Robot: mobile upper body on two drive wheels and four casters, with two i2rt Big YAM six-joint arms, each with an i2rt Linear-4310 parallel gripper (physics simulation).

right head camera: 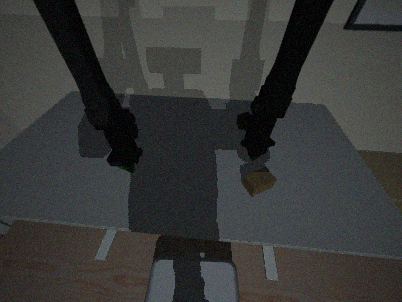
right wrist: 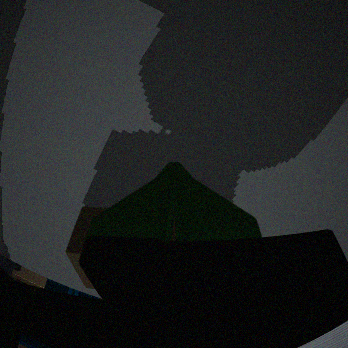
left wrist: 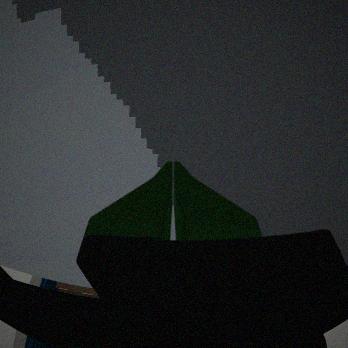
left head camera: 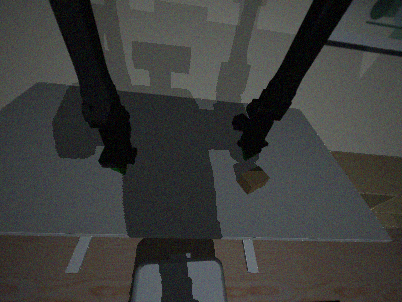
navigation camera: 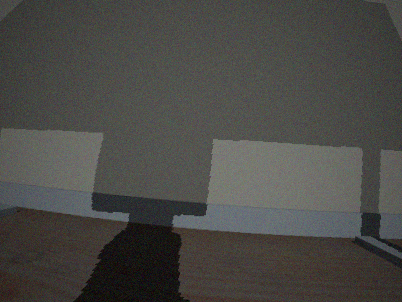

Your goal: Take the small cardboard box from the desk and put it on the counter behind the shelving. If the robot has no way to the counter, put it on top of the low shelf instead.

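Places are measured from the left arm's base along level axes (x ahead, y left, z up), in metres.
Pixels of known places: left gripper, fingertip midpoint: (right head camera: 132, 171) (left wrist: 172, 170) (left head camera: 124, 173); right gripper, fingertip midpoint: (right head camera: 251, 159) (right wrist: 173, 171) (left head camera: 244, 159).
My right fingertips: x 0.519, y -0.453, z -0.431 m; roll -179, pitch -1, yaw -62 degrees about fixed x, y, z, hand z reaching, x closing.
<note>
Ahead of a thing's pixels: the offset from my right fingertips to its top centre. "spot": to the spot under its first point. Level surfaces: height alone.
The small brown cardboard box {dx -0.094, dy -0.010, dz +0.021 m} (left head camera: 253, 181) (right head camera: 259, 183) sits on the grey desk {dz -0.029 m} (left head camera: 300, 210) (right head camera: 320, 215), right of its middle. In the right wrist view part of the box (right wrist: 79, 260) shows at the lower left, partly hidden by the gripper. My right gripper (left head camera: 246, 157) (right head camera: 257, 158) (right wrist: 173, 171) is shut and empty, above the desk just beyond the box. My left gripper (left head camera: 122, 172) (right head camera: 131, 170) (left wrist: 172, 170) is shut and empty, over the left half of the desk, well apart from the box. The counter, the shelving and the low shelf cannot be made out.
A pale wall (left head camera: 200, 65) (right head camera: 310, 75) (navigation camera: 285, 175) stands behind the desk. Wooden floor {dz -0.979 m} (left head camera: 40, 270) (right head camera: 55, 260) (navigation camera: 260, 260) shows near the desk. A dark-framed panel {spot: dx +0.458, dy -0.502, dz +0.372 m} (right head camera: 380, 15) is at the upper right. My robot's base (left head camera: 210, 280) (right head camera: 220, 282) stands at the desk's front edge. Dark shadows lie across the desk.
</note>
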